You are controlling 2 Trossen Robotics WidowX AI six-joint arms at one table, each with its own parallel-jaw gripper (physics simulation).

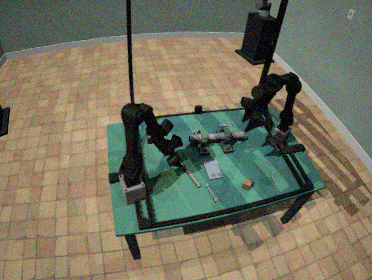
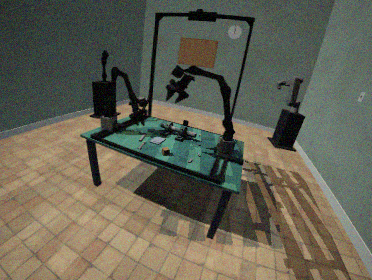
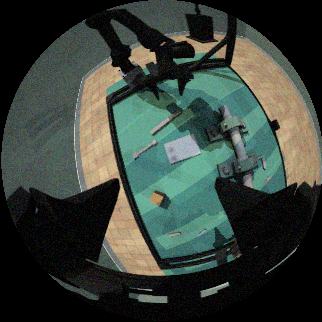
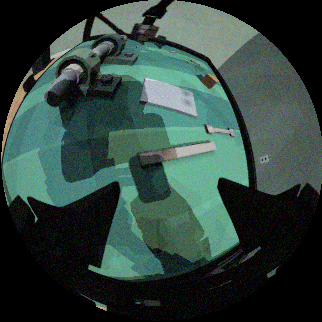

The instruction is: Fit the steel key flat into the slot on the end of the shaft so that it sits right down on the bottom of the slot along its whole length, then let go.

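Seen in the pictures: left gripper, fingertip midpoint: [image 1: 243, 126] [image 2: 170, 101] [image 3: 168, 183]; right gripper, fingertip midpoint: [image 1: 179, 162] [image 2: 141, 125] [image 3: 169, 97] [image 4: 170, 185]; left arm's base, link origin: [image 1: 282, 127] [image 2: 227, 139] [image 4: 146, 24]; right arm's base, link origin: [image 1: 131, 180] [image 2: 108, 116] [image 3: 127, 68].
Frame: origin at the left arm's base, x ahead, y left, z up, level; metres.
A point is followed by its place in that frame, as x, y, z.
The grey shaft [image 1: 217, 136] @(0.356, -0.243, -0.044) [image 3: 239, 145] @(0.357, -0.253, -0.040) [image 4: 102, 49] @(0.360, -0.241, -0.048) lies in two clamp blocks at the back middle of the table. Its slot cannot be made out. Two small light metal pieces, one [image 1: 272, 177] @(0.296, 0.148, -0.102) [image 3: 174, 234] @(0.296, 0.153, -0.099) and another [image 1: 268, 162] @(0.222, 0.068, -0.101) [image 3: 202, 232] @(0.219, 0.069, -0.099), lie on the table; a further small piece [image 3: 268, 178] @(0.128, -0.287, -0.103) lies beyond the shaft. I cannot tell which is the steel key. My left gripper [image 1: 254, 126] [image 2: 173, 99] @(0.445, -0.060, 0.221) [image 3: 168, 183] @(0.445, -0.060, 0.221) is open and empty, high above the table. My right gripper [image 1: 175, 151] [image 3: 169, 97] @(0.658, -0.240, -0.039) [image 4: 170, 185] @(0.658, -0.240, -0.039) is open and empty, above the table beside the long bar.
A long pale bar [image 1: 191, 176] @(0.637, -0.164, -0.099) [image 3: 166, 123] @(0.624, -0.163, -0.101) [image 4: 185, 151] @(0.634, -0.165, -0.098), a white plate [image 1: 213, 170] @(0.517, -0.115, -0.102) [image 3: 182, 149] @(0.507, -0.119, -0.102) [image 4: 170, 97] @(0.522, -0.127, -0.102), a narrow piece with wider ends [image 1: 212, 193] @(0.628, -0.018, -0.102) [image 3: 145, 149] @(0.621, -0.031, -0.104) and an orange-brown block [image 1: 247, 184] @(0.470, 0.081, -0.069) [image 3: 158, 199] @(0.448, 0.069, -0.068) [image 4: 209, 81] @(0.468, 0.057, -0.085) lie in front of the shaft. Dark rails edge the table.
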